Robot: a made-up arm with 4 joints.
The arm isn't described. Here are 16 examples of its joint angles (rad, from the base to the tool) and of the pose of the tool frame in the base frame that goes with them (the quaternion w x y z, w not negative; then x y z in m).
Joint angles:
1: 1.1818 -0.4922 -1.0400 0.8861
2: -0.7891 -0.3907 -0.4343 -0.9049
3: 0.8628 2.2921 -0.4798 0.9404
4: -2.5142 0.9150 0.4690 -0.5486
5: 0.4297 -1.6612 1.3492 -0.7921
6: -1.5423 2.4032 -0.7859 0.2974
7: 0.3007 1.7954 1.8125 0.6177
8: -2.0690 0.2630 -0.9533 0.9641
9: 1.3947 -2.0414 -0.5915 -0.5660
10: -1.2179 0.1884 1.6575 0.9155
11: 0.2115 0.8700 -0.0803 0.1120
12: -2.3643 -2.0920 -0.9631 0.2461
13: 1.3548 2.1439 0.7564 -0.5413
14: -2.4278 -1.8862 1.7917 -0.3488
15: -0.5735 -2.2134 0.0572 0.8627
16: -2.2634 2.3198 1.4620 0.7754
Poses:
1: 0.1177 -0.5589 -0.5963 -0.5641 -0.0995 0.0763 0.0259
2: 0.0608 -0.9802 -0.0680 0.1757 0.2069 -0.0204 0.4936
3: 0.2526 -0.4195 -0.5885 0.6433 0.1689 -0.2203 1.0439
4: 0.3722 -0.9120 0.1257 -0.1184 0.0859 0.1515 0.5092
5: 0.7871 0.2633 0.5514 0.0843 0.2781 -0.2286 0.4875
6: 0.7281 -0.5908 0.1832 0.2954 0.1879 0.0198 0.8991
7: 0.9111 0.0173 -0.3891 -0.1347 -0.1783 -0.5143 0.2671
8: 0.4828 0.6936 -0.5303 0.0674 0.3406 0.0154 0.0255
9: 0.2450 -0.4212 -0.6346 -0.5999 0.0575 0.0995 0.4603
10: 0.0462 -0.4040 -0.8170 -0.4089 -0.1041 -0.5236 0.0585
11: 0.2751 -0.6057 -0.6885 0.2887 -0.1307 -0.2654 0.5850
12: 0.9600 0.0610 -0.2541 0.1003 -0.0377 -0.4155 0.6075
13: 0.3135 0.4209 -0.3245 0.7869 0.3760 -0.0585 0.5511
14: 0.2671 0.3704 -0.0376 -0.8888 -0.1343 0.2301 0.6576
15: 0.8219 -0.0833 0.3107 0.4701 0.4472 -0.5494 0.6822
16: 0.2247 -0.3457 -0.0014 -0.9110 0.0584 0.5684 0.4098
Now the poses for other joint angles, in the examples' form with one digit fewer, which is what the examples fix.
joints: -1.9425 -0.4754 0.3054 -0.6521
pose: 0.151 0.945 -0.182 -0.226 0.040 -0.001 0.397
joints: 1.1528 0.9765 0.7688 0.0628
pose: 0.390 0.180 -0.836 0.341 0.384 -0.360 0.396
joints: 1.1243 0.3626 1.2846 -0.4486
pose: 0.038 0.406 -0.899 0.159 0.407 -0.148 0.364
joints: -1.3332 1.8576 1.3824 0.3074
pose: 0.581 -0.488 -0.420 -0.498 -0.374 0.070 0.357
